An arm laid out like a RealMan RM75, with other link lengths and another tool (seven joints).
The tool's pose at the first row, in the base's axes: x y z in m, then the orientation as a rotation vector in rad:
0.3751 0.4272 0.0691 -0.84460 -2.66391 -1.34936
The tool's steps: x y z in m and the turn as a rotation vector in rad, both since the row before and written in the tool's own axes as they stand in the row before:
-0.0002 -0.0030 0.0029 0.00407 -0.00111 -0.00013
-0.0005 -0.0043 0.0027 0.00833 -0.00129 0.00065
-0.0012 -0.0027 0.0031 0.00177 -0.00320 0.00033
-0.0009 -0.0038 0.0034 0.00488 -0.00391 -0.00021
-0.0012 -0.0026 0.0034 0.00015 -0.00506 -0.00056
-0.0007 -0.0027 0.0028 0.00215 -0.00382 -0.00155
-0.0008 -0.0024 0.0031 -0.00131 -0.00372 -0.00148
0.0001 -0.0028 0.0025 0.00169 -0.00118 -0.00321
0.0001 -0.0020 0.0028 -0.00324 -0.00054 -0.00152
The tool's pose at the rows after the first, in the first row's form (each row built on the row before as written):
0.3744 0.4279 0.0650 -0.84503 -2.66666 -1.34343
0.3733 0.4277 0.0600 -0.84613 -2.67079 -1.33115
0.3736 0.4282 0.0558 -0.84921 -2.67370 -1.32830
0.3732 0.4285 0.0506 -0.85194 -2.67891 -1.32099
0.3736 0.4292 0.0462 -0.85575 -2.68321 -1.32053
0.3735 0.4296 0.0423 -0.85704 -2.68821 -1.31743
0.3737 0.4303 0.0384 -0.85866 -2.69161 -1.31937
0.3728 0.4308 0.0348 -0.85560 -2.69574 -1.31744
0.3723 0.4319 0.0316 -0.85450 -2.69596 -1.32243

